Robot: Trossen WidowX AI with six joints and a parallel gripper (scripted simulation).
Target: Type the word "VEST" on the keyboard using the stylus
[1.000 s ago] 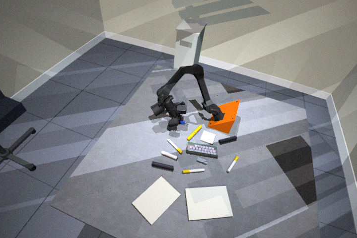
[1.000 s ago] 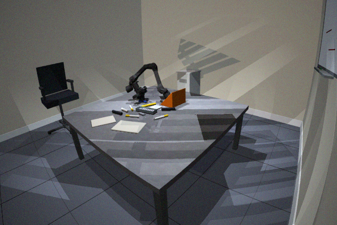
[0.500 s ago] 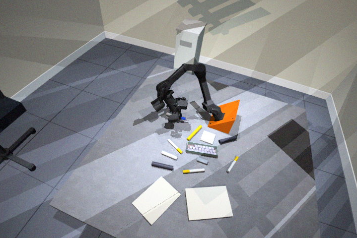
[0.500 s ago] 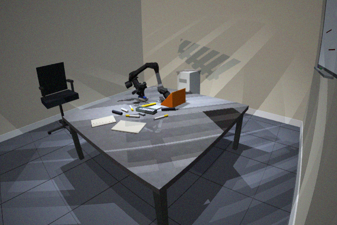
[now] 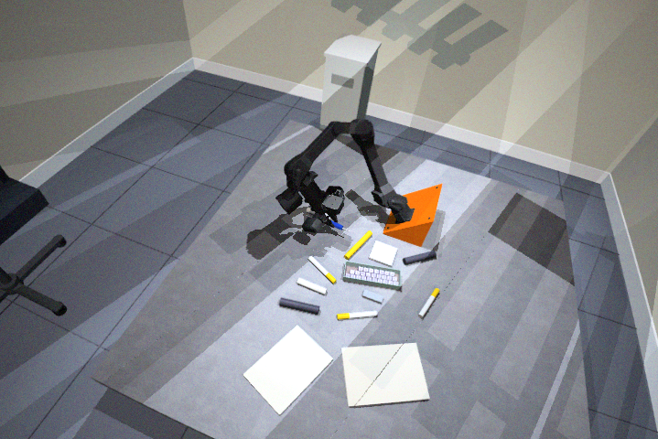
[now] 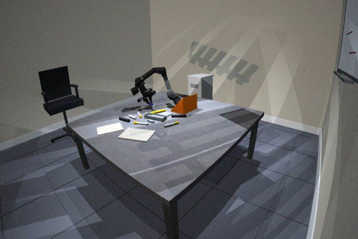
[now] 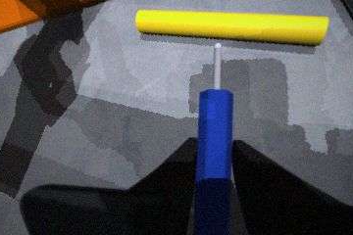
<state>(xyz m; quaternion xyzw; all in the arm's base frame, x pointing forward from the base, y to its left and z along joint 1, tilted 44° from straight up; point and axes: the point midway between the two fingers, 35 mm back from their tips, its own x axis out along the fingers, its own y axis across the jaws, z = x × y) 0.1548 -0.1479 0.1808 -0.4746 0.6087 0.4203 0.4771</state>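
Now: the blue stylus 1 cm to the left of my gripper tip. From my gripper tip the other things lie so: grey block (18 cm ahead, 21 cm to the left, 5 cm below); then white pad (19 cm to the left, 5 cm below).
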